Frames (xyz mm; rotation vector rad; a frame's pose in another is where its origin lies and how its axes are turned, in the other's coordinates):
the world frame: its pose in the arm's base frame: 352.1 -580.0 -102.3 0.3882 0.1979 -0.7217
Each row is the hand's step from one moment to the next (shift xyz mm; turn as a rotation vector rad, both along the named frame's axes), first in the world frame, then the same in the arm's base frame.
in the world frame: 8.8 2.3 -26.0 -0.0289 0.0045 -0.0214
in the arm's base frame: 6.9 7.0 -25.7 -0.0192 0.0293 -0.0094
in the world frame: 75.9 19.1 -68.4 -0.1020 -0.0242 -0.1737
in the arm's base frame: 65.8 -4.6 -80.3 -0.0990 0.1164 -0.1335
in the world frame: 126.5 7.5 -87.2 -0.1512 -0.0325 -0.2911
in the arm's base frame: 94.4 -35.3 -116.2 -0.1459 0.1886 -0.2276
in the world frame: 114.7 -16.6 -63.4 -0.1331 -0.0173 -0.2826
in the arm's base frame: 70.5 -54.4 -97.6 -0.1219 0.1846 -0.2212
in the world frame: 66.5 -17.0 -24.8 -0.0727 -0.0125 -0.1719
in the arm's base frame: 36.4 -41.5 -47.7 -0.0694 0.1060 -0.1376
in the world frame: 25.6 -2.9 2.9 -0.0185 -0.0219 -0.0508
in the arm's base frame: 17.0 -18.6 -6.0 -0.0306 0.0171 -0.0466
